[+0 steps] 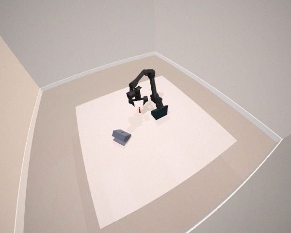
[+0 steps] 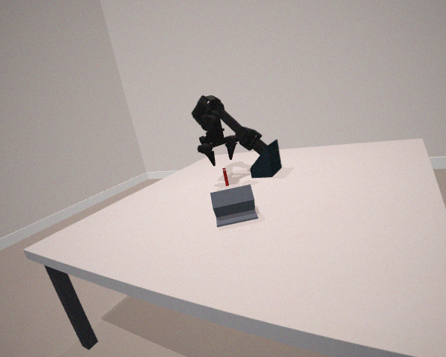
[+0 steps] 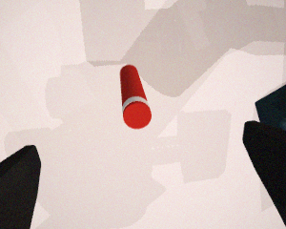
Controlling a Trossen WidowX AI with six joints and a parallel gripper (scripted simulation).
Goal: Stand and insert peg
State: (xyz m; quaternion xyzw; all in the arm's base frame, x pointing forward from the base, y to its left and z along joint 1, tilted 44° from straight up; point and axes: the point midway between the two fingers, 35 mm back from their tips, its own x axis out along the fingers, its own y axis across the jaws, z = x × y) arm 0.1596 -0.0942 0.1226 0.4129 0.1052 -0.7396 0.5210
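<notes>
My gripper tip is 50 mm above the red peg. Round my gripper tip: grey sloped panel: 300 mm ahead, 150 mm to the left, 70 mm below.
</notes>
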